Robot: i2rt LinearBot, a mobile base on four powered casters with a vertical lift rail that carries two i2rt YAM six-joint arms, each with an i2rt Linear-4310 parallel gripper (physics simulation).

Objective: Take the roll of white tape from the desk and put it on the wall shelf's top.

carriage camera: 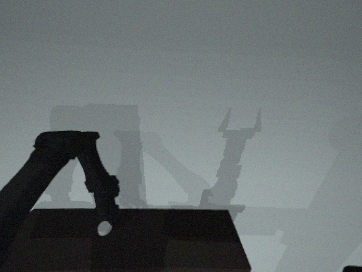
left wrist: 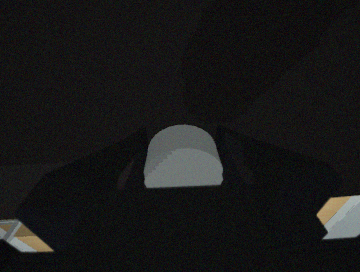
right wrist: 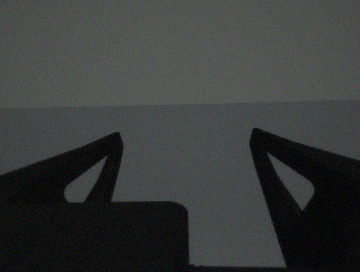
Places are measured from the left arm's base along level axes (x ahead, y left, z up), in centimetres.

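Pixels of known places: left gripper, fingertip midpoint: [carriage camera: 107, 225] [left wrist: 181, 133]; right gripper, fingertip midpoint: [right wrist: 185, 137].
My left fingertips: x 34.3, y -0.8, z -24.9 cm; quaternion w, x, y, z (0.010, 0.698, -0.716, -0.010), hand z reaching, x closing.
Behind a point stands the place of what it marks.
The roll of white tape [carriage camera: 104, 228] @(x 30.9, y -1.5, z -22.1 cm) [left wrist: 183, 162] @(x 34.0, y -0.9, z -22.2 cm) shows pale grey in the dim light. My left gripper [carriage camera: 105, 226] @(x 34.3, y -0.8, z -24.9 cm) [left wrist: 181, 133] @(x 34.3, y -0.8, z -24.9 cm) is shut on it, with a finger on each side of the roll in the left wrist view. In the carriage camera view the roll is in front of the dark top of the wall shelf [carriage camera: 200, 240] @(x 30.1, y -46.2, z -27.1 cm); its exact height over that top is hard to tell. The dark shelf fills the far part of the left wrist view. My right gripper [right wrist: 185, 137] @(x 3.1, y -68.6, z 44.2 cm) is open and empty, with its fingers wide apart before a plain grey background.
A pale wall [carriage camera: 280, 60] @(x 47.0, y -70.4, z 50.7 cm) stands behind the shelf and carries shadows of the arms and the lift. Bits of pale wood floor and light grey parts of the base show at the lower corners of the left wrist view. A dark part shows at the lower right of the carriage camera view.
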